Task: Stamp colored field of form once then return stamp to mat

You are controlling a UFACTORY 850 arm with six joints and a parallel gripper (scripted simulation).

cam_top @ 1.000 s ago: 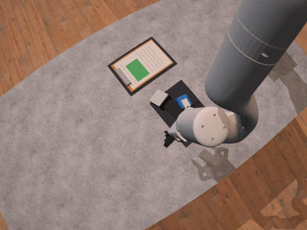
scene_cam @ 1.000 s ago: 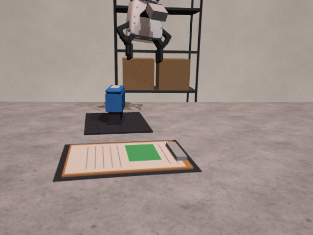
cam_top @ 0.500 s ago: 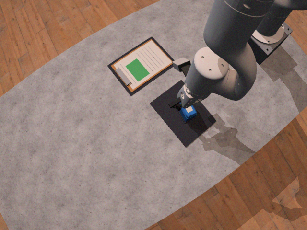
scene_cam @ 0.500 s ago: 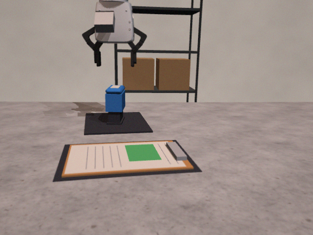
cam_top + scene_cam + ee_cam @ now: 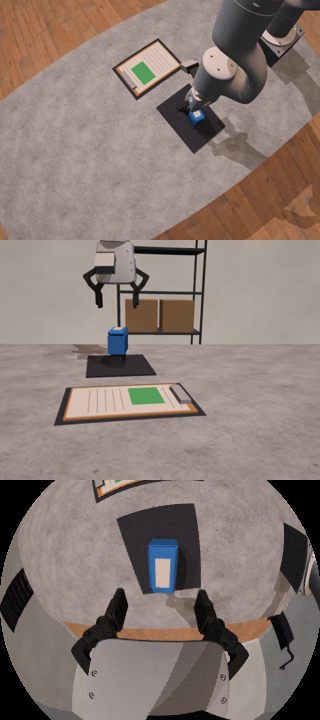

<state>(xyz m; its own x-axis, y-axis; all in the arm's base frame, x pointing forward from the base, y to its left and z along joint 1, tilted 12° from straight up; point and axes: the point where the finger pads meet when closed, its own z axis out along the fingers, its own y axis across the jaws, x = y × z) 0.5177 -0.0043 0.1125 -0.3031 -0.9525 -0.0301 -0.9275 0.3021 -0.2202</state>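
The stamp lies 120 mm below my hand. From my hand the other things lie so: form (270 mm to the right, 160 mm below, 20 mm behind); stamp base (150 mm below); black mat (160 mm below).
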